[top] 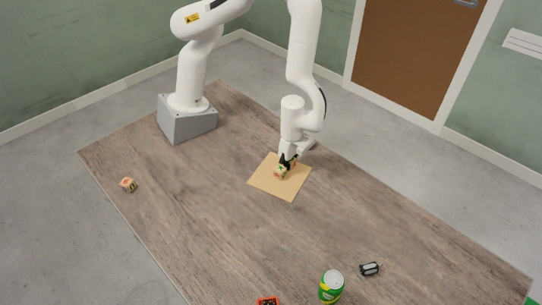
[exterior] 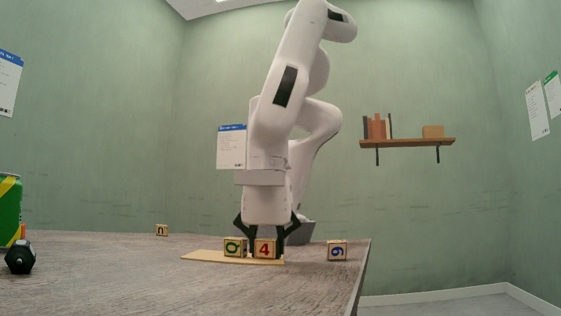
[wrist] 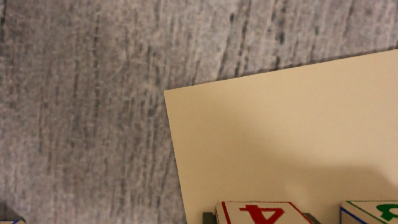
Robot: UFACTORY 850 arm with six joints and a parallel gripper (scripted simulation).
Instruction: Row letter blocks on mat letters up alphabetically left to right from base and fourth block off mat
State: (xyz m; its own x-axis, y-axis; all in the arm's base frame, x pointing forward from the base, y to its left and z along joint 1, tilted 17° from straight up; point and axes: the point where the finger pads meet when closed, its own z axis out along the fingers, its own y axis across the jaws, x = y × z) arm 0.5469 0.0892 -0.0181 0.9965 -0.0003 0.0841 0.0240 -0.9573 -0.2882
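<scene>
Right now my hand is right at the D block. Round my hand: tan mat (7 cm to the right, 2 cm below); black object (48 cm ahead, 18 cm to the right, 1 cm below); green can (42 cm ahead, 34 cm to the right, 4 cm above).
</scene>
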